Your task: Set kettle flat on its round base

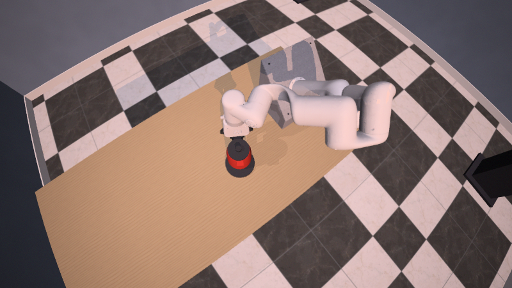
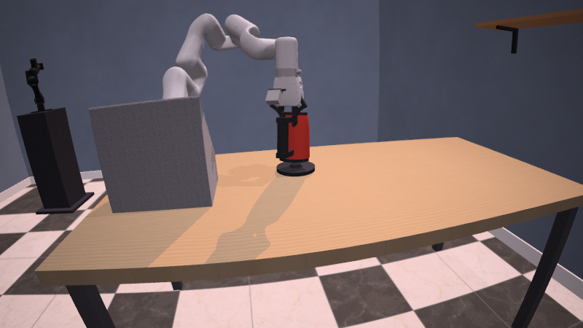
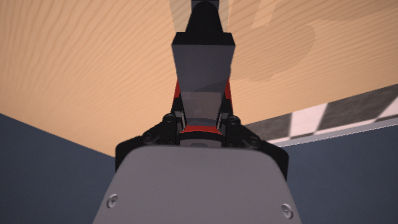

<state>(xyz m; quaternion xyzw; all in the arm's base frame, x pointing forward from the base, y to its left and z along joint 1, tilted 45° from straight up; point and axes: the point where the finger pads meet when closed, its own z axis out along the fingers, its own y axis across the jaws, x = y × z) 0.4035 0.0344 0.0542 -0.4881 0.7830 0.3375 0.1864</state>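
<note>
Right now the kettle is 10 mm ahead of my hand, 20 mm to the left of it and 60 mm below it. The rest, counted from my hand: round black base: 30 mm ahead, 60 mm to the left, 200 mm below.
</note>
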